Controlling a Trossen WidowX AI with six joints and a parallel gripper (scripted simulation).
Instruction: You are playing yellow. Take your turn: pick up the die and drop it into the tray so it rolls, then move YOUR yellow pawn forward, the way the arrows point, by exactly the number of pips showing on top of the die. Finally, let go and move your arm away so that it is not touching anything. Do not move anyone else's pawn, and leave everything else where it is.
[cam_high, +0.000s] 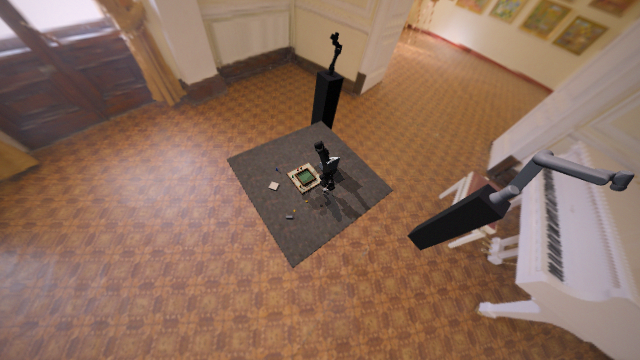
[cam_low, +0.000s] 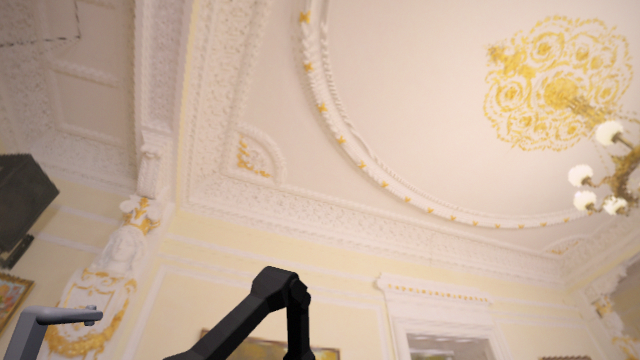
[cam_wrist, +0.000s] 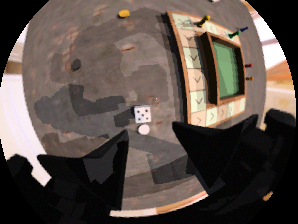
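Right now the white die is 10 mm ahead of my gripper tip, 10 mm to the left of it and 50 mm below it. The rest, counted from my gripper tip: yellow pawn 190 mm ahead, 150 mm to the right, 40 mm below; green tray 80 mm ahead, 220 mm to the right, 60 mm below; green pawn 200 mm ahead, 290 mm to the right, 40 mm below.
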